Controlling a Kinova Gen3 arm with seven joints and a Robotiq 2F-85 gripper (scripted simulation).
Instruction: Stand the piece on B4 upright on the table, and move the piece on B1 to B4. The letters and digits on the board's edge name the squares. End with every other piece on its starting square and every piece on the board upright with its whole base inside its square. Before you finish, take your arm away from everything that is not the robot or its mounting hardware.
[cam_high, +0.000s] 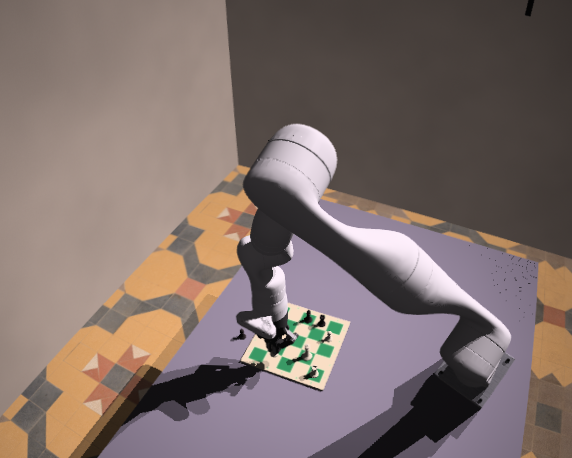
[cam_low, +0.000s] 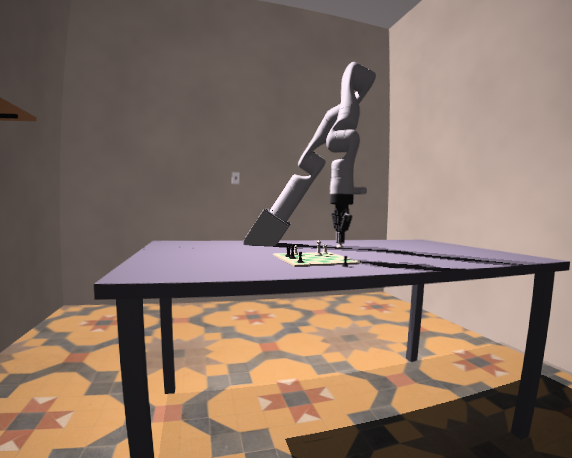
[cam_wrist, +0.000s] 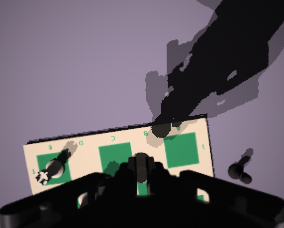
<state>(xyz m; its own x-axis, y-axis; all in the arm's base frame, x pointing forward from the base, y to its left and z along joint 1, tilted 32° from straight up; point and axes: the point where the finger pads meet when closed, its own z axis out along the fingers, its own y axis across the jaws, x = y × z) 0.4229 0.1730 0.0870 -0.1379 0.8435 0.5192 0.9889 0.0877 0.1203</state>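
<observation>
My gripper is now 8 cm to the left of the chessboard, 7 cm above it and 1 cm past it. Also, from my hand: white piece (1 cm below).
</observation>
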